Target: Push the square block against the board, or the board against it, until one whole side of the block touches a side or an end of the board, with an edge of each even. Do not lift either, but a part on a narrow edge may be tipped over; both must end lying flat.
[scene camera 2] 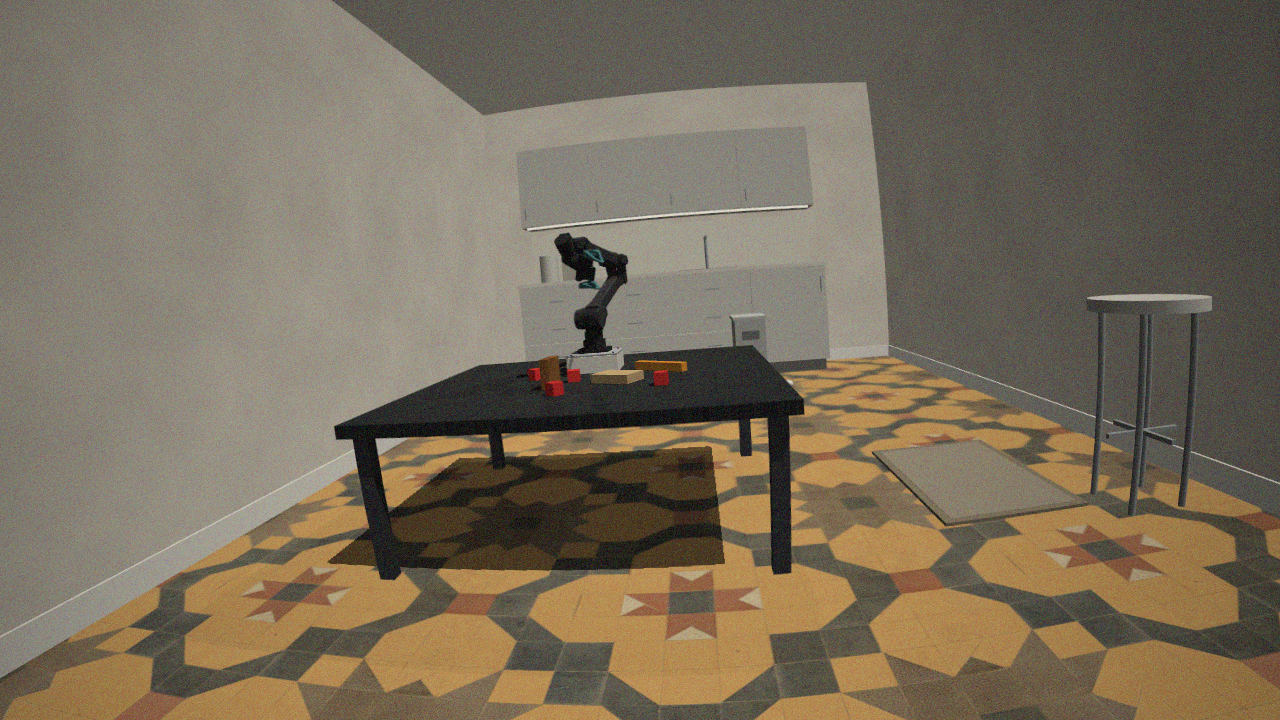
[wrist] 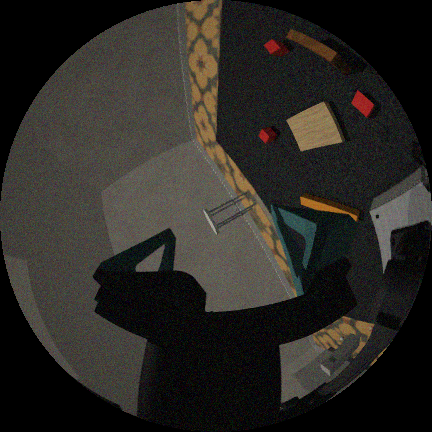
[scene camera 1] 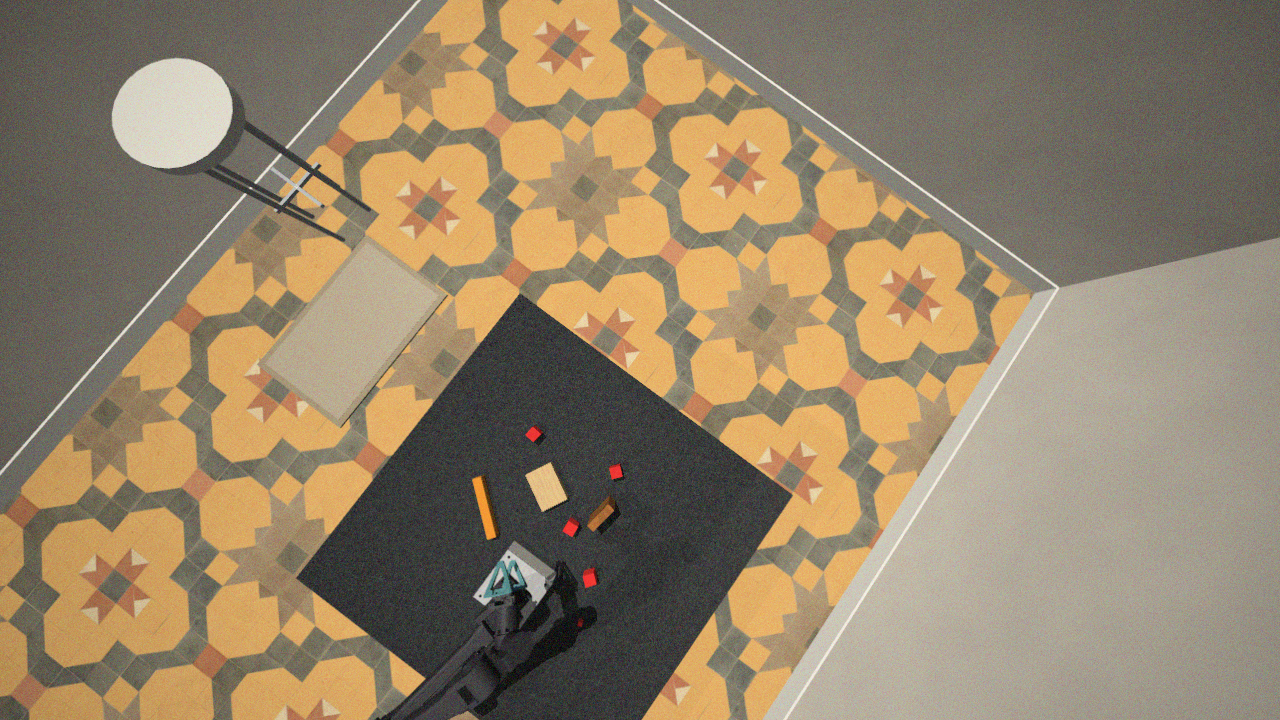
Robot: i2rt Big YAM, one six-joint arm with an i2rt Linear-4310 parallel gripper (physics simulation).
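Frame: origin at the arm's base, x ahead, y left, z up, level; metres.
Where they show: gripper, fingertip midpoint: (scene camera 2: 601, 275) (wrist: 218, 222) (scene camera 1: 506, 560); arm's base, origin of the base link: (scene camera 2: 595, 351).
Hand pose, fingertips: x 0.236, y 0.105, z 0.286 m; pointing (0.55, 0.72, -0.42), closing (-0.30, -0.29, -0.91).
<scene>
Things, the pixels of their top centre, and the offset from my fingertips.
- pale wooden board, middle of its top: (wrist: 311, 127) (scene camera 2: 616, 372) (scene camera 1: 546, 487) dx +0.091, dy +0.046, dz -0.325 m
- square block, middle of its top: (scene camera 2: 548, 357) (scene camera 1: 600, 518) dx +0.163, dy -0.162, dz -0.254 m
- red cube, middle of its top: (wrist: 361, 103) (scene camera 2: 573, 369) (scene camera 1: 570, 529) dx +0.043, dy -0.117, dz -0.315 m
- orange bar, middle of its top: (wrist: 325, 208) (scene camera 2: 660, 361) (scene camera 1: 484, 508) dx -0.109, dy +0.164, dz -0.324 m
- base, middle of its top: (scene camera 2: 535, 369) (scene camera 1: 589, 580) dx -0.043, dy -0.288, dz -0.315 m
The pale wooden board (scene camera 1: 546, 487) (scene camera 2: 617, 377) (wrist: 315, 126) lies flat on the black table. The brown block, which I take as the square block (scene camera 1: 601, 514) (scene camera 2: 549, 370) (wrist: 312, 45), stands upright on a narrow edge, apart from the board, with a red cube (scene camera 1: 571, 527) (wrist: 362, 103) near it on the robot's side. My gripper (scene camera 1: 512, 562) (scene camera 2: 594, 271) (wrist: 218, 222) is open and empty, high above the table near the robot's white base, away from both parts. The lower part of the block is hard to see in the wrist view.
An orange bar (scene camera 1: 484, 507) (scene camera 2: 660, 366) (wrist: 327, 205) lies beside the board, apart from it. More red cubes stand around, one beyond the board (scene camera 1: 533, 434) (scene camera 2: 660, 377) (wrist: 267, 135), one beyond the block (scene camera 1: 615, 471) (scene camera 2: 554, 387) (wrist: 273, 47), one near the base (scene camera 1: 588, 577).
</scene>
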